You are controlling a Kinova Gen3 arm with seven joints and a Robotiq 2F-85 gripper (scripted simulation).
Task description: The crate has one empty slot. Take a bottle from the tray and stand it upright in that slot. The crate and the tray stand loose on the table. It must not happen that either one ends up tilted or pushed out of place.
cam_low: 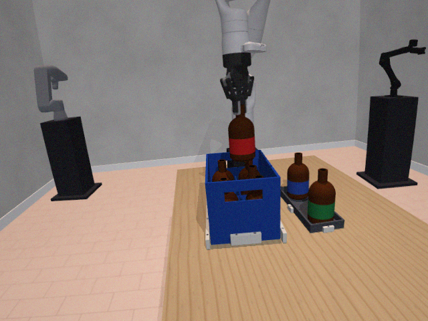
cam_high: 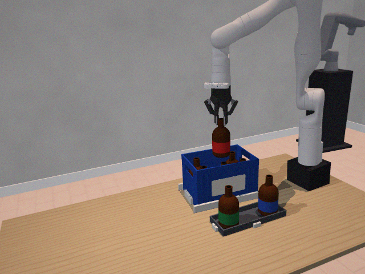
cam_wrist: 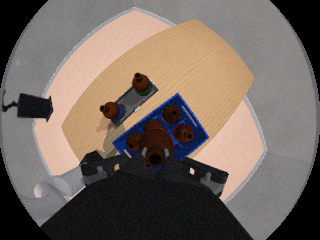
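The red-banded bottle is 70 mm below my hand. The rest, counted from my hand: dark tray (20 mm behind, 200 mm to the left, 320 mm below); blue crate (20 mm to the right, 250 mm below).
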